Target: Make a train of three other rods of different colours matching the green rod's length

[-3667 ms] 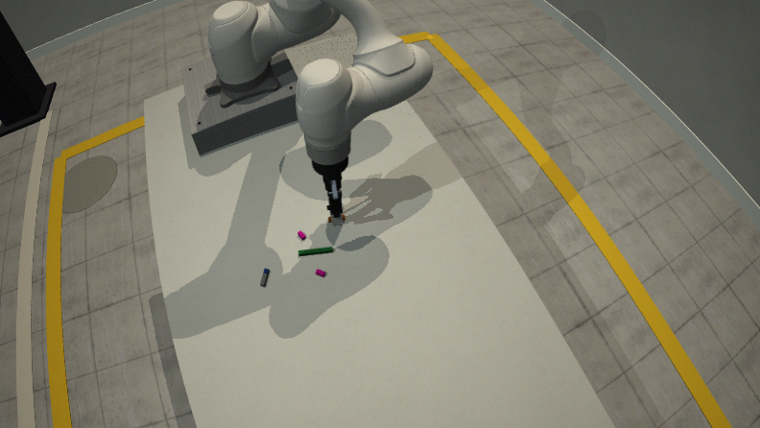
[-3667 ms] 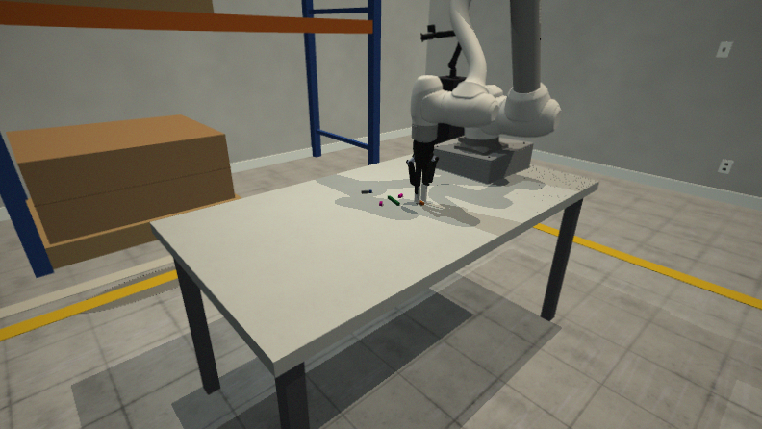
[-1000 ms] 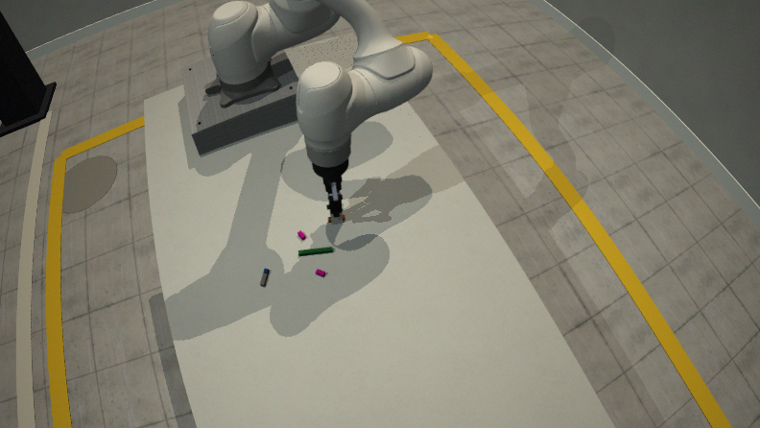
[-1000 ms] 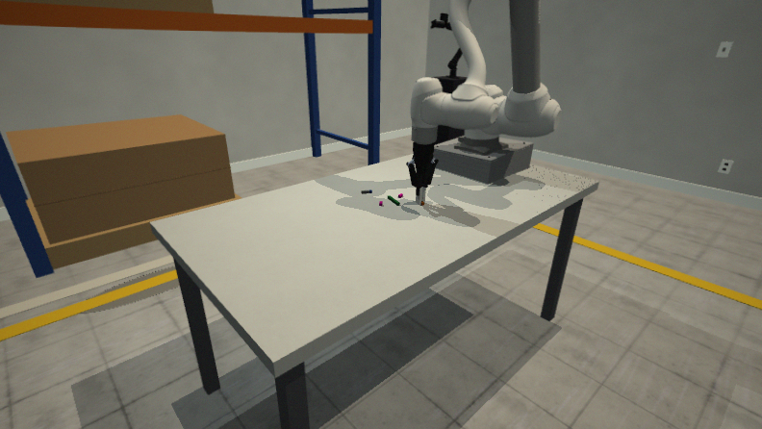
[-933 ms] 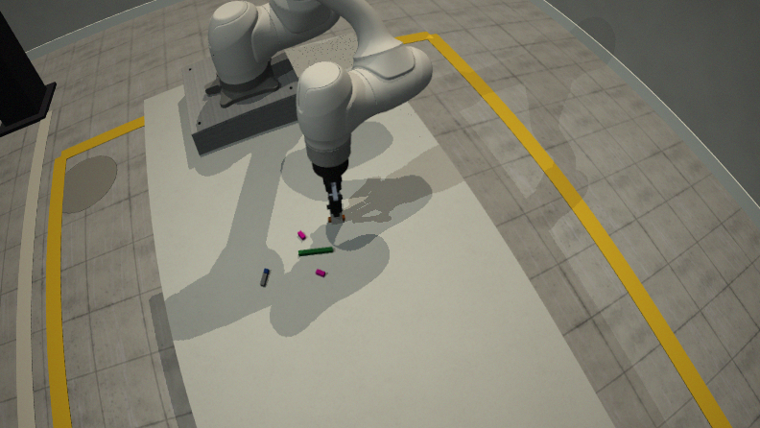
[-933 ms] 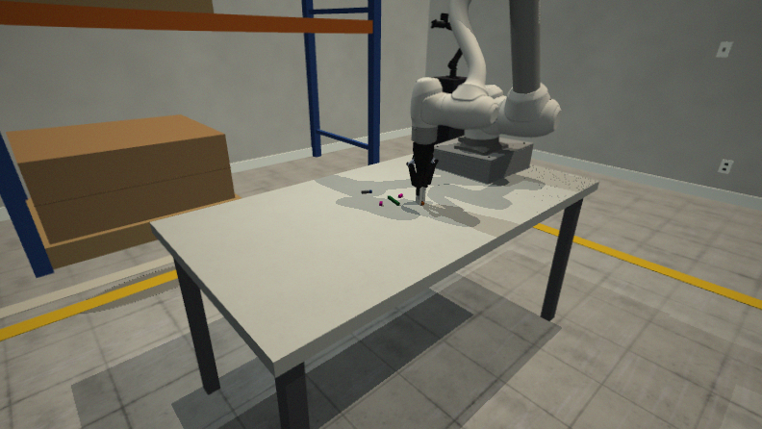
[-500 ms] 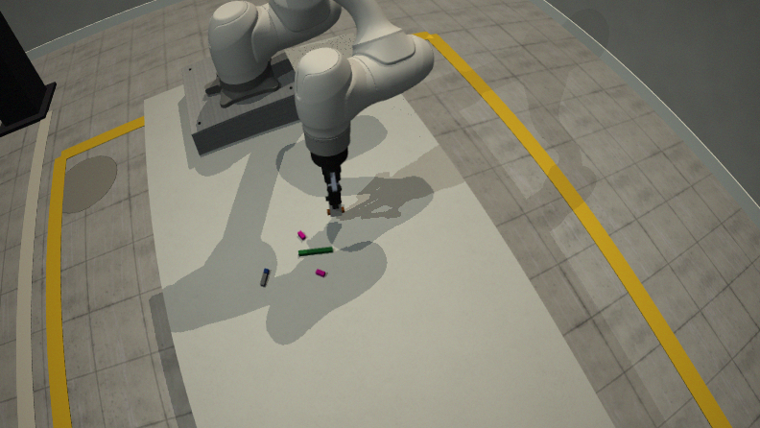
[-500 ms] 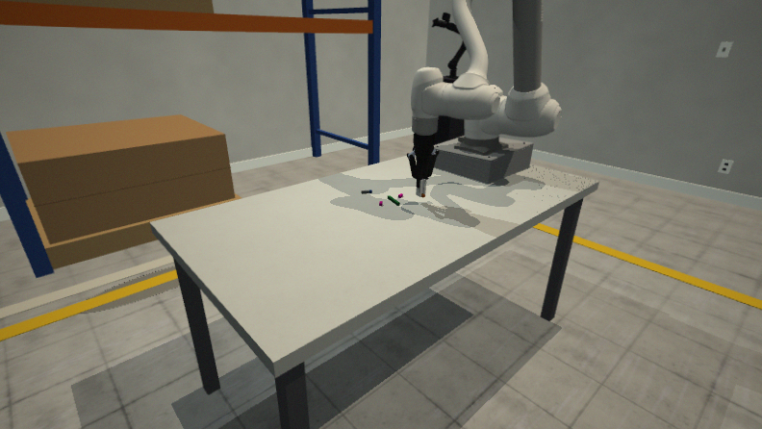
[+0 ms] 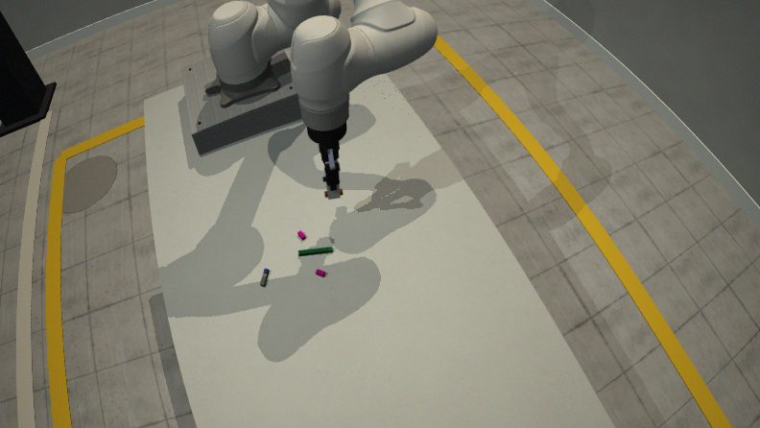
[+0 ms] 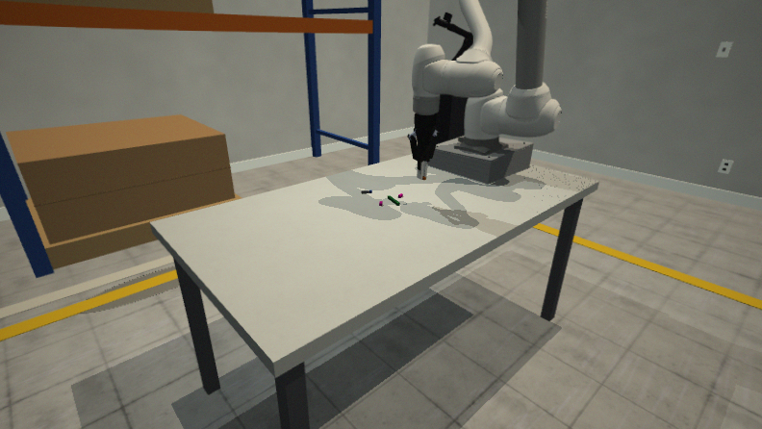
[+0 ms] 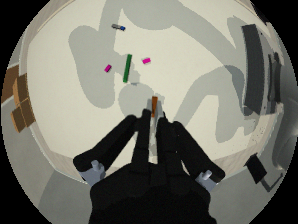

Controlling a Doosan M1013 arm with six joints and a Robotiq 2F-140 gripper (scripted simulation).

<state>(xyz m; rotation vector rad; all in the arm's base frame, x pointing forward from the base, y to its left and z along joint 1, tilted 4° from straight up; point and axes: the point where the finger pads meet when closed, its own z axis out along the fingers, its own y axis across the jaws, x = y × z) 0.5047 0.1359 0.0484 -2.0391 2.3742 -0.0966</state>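
Now: hand 210 mm to the left of the grey rod, 130 mm above it and 100 mm short of it. Round my hand: green rod 130 mm below, 70 mm to the right, 70 mm ahead; orange rod 30 mm below; small blue rod 200 mm to the right, 130 mm below, 90 mm ahead.
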